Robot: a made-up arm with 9 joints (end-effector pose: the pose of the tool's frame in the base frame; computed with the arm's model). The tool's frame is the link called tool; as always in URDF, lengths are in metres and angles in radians.
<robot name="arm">
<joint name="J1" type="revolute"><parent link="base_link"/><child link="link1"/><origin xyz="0.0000 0.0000 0.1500" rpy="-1.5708 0.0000 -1.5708"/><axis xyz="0 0 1"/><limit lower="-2.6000" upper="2.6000"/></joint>
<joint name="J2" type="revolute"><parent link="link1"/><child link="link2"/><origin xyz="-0.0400 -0.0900 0.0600" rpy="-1.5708 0.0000 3.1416"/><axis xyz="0 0 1"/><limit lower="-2.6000" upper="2.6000"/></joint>
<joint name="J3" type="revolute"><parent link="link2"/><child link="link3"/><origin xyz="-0.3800 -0.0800 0.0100" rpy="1.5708 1.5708 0.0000"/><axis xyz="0 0 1"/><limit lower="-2.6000" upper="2.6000"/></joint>
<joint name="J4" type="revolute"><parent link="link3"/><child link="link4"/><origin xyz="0.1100 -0.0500 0.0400" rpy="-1.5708 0.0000 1.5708"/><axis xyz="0 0 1"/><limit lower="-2.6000" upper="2.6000"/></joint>
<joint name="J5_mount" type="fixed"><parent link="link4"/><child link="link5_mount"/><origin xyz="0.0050 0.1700 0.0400"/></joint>
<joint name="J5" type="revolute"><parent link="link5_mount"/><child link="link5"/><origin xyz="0.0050 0.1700 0.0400" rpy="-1.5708 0.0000 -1.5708"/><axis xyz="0 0 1"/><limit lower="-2.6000" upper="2.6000"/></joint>
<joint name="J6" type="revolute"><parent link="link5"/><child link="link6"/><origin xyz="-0.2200 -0.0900 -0.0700" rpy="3.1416 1.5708 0.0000"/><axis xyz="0 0 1"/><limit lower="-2.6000" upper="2.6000"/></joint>
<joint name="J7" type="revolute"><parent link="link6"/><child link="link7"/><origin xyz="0.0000 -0.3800 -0.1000" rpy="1.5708 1.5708 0.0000"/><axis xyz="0 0 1"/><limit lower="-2.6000" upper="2.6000"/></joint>
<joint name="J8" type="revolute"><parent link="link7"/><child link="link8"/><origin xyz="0.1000 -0.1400 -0.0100" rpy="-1.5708 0.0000 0.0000"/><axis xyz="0 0 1"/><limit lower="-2.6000" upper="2.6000"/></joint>
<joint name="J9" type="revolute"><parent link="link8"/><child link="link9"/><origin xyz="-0.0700 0.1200 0.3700" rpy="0.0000 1.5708 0.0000"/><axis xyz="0 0 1"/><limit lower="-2.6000" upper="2.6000"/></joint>
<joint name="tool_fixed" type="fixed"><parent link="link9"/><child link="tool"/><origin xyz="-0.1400 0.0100 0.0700" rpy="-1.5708 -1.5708 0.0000"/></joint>
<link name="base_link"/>
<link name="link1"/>
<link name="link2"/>
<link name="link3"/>
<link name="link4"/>
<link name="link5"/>
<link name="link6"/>
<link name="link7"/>
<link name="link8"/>
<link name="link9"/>
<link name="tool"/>
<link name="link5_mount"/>
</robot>
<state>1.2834 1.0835 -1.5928 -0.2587 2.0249 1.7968 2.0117 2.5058 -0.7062</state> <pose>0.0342 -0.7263 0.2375 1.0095 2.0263 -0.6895</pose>
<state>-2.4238 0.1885 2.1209 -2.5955 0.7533 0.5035 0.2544 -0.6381 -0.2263</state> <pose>0.2976 0.8434 0.1464 1.2484 1.0193 -2.3428</pose>
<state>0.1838 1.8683 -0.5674 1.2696 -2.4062 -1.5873 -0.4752 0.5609 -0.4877</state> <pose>0.5432 0.0297 0.5096 -1.7533 -0.9580 -0.6077</pose>
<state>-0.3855 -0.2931 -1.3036 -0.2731 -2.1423 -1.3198 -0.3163 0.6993 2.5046</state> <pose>-0.0904 -0.2664 0.0922 1.0710 2.3575 1.4485</pose>
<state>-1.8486 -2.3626 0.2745 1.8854 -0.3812 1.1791 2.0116 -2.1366 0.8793</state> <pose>-1.0962 -0.3793 0.0749 0.5529 -1.3019 0.1841</pose>
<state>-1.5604 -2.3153 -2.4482 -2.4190 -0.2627 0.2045 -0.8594 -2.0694 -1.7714</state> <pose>-0.4480 0.3991 -0.2261 -1.3717 -0.1646 2.4201</pose>
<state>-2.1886 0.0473 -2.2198 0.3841 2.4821 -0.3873 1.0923 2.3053 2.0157</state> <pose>-0.1153 0.0205 0.0179 2.5326 0.2863 1.0957</pose>
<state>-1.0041 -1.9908 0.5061 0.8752 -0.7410 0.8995 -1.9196 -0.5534 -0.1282</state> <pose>-0.3816 -0.0259 0.0589 -2.0298 0.9093 -0.6208</pose>
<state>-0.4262 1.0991 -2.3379 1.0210 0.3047 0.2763 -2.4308 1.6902 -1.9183</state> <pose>0.4021 0.2026 0.7548 -1.7506 0.8537 2.2590</pose>
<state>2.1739 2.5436 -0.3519 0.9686 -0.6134 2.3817 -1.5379 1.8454 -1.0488</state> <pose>0.4590 -1.0294 0.3060 1.0378 1.1680 0.9471</pose>
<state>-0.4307 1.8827 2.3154 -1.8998 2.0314 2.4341 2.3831 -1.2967 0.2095</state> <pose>0.6999 -0.1086 0.0376 1.7754 -2.5205 0.0279</pose>
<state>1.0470 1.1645 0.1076 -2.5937 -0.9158 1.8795 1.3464 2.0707 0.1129</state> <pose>-0.0740 0.4327 0.8082 -2.4926 -0.2794 1.0346</pose>
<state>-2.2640 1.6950 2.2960 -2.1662 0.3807 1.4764 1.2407 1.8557 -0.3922</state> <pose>1.1499 0.2387 -0.4620 -1.5848 2.2367 1.5062</pose>
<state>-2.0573 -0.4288 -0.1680 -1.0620 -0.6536 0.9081 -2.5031 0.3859 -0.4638</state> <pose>-0.0620 0.0521 0.4705 -2.4345 1.3194 -0.2330</pose>
